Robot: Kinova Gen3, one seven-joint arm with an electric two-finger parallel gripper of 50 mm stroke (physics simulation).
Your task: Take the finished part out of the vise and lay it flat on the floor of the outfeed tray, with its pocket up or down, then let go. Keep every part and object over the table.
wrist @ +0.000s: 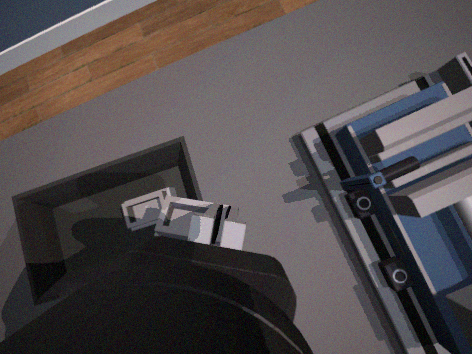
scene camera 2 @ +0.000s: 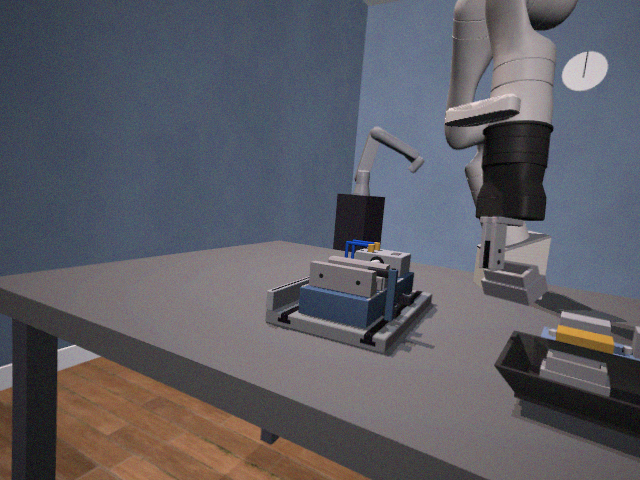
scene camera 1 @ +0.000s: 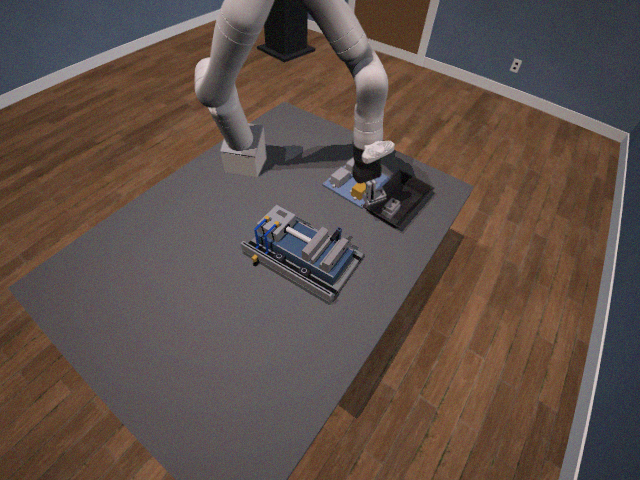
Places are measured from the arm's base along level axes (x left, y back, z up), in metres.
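Pixels of known places: gripper, fingertip midpoint: [wrist: 223,218] [scene camera 2: 490,268] [scene camera 1: 370,198]; arm's base, origin of the base link: [scene camera 2: 507,240] [scene camera 1: 239,139].
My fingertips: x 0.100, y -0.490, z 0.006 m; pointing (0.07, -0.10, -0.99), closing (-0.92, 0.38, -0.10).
Observation:
For each thing: its top centre in the pictures, then the offset to it from my fingertips. "spot": a spot on its surface instead.
- finished part, middle of its top: [wrist: 187,228] [scene camera 2: 514,261] [scene camera 1: 376,190] dx +0.026, dy +0.001, dz +0.014 m
- vise, middle of its top: [scene camera 2: 363,255] [scene camera 1: 303,234] dx -0.220, dy +0.050, dz -0.025 m
- grey pocketed part, middle of its top: [wrist: 144,209] [scene camera 2: 576,359] [scene camera 1: 392,203] dx +0.103, dy -0.024, dz -0.078 m
- blue plate, surface spot: [scene camera 1: 338,193] spot: dx +0.044, dy +0.152, dz -0.119 m
- yellow block, middle of its top: [scene camera 2: 584,334] [scene camera 1: 361,185] dx +0.098, dy +0.100, dz -0.081 m
My gripper [scene camera 1: 371,196] [scene camera 2: 493,266] [wrist: 223,218] is shut on the finished part [scene camera 1: 378,197] [scene camera 2: 509,284] [wrist: 175,220], a light grey block with a rectangular pocket. It holds the part by one side, pocket facing up and slightly tilted in the scene camera 2 view. The part hangs above the table by the near-left side of the outfeed tray [scene camera 1: 419,205] [scene camera 2: 568,397] [wrist: 100,172], a dark open box with sloping walls. The vise [scene camera 2: 336,304] [wrist: 435,245], blue with grey jaws [scene camera 1: 315,243], holds no part between its jaws. The gripper body hides part of the tray in the wrist view.
Another grey pocketed part [scene camera 1: 391,207] [scene camera 2: 573,374] [wrist: 142,212] lies in the tray. A blue plate [scene camera 1: 338,193] beside the tray bears grey blocks [scene camera 1: 339,177] [scene camera 2: 584,321] and a yellow block [scene camera 1: 358,190] [scene camera 2: 584,339]. The table's edge runs beyond the tray.

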